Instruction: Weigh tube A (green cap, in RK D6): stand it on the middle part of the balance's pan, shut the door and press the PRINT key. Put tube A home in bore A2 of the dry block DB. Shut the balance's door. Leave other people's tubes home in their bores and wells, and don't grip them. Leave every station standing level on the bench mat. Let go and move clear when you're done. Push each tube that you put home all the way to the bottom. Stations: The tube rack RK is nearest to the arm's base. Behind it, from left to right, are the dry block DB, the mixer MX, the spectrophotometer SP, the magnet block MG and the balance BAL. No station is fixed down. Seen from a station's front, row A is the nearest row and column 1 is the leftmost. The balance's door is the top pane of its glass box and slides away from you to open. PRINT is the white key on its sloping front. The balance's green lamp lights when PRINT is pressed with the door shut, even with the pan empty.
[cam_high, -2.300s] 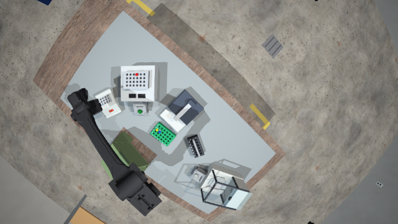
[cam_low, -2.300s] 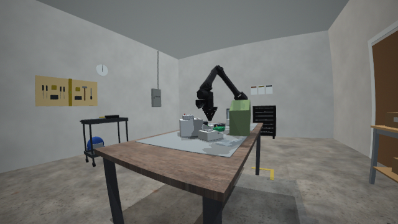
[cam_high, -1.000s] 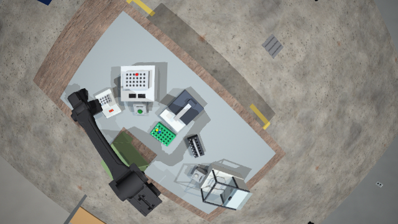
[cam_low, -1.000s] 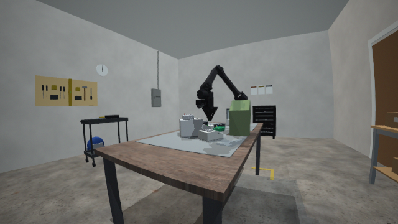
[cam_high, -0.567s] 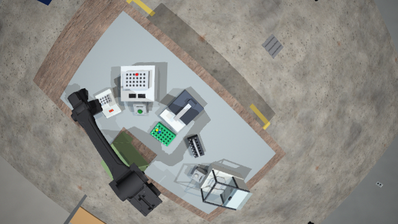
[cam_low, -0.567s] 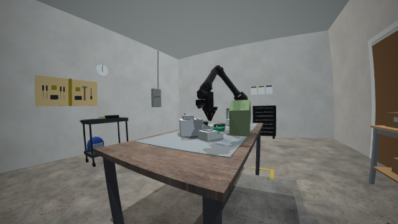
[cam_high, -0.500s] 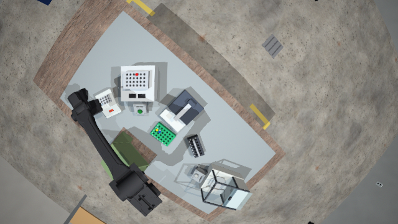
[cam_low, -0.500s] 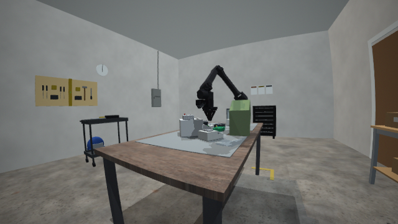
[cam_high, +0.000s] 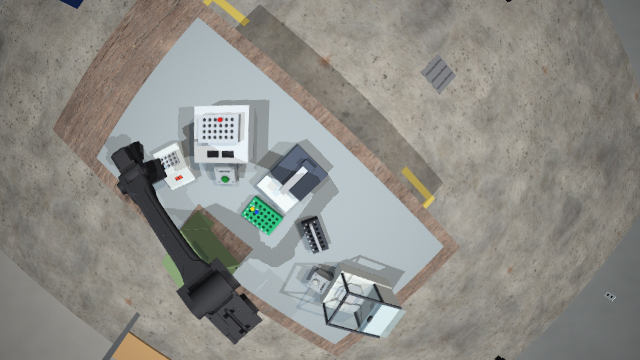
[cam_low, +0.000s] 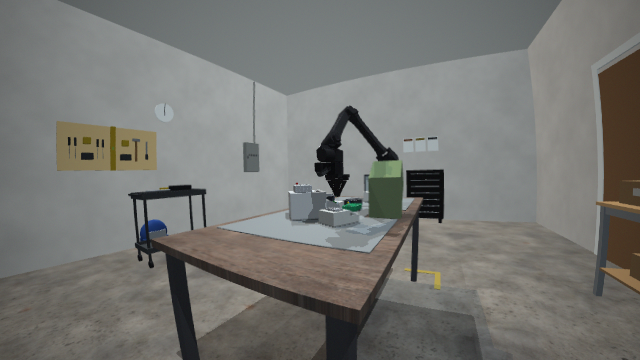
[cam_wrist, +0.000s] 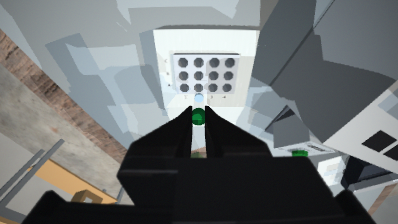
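Right now my hand is 100 mm above the dry block DB and 20 mm to the left of it. The rest, counted from my hand: red-capped tube: 270 mm ahead, 50 mm to the right, 30 mm above; then green-capped tube: 20 mm below; then green tube rack RK: 380 mm to the right, 110 mm below, 100 mm ahead.
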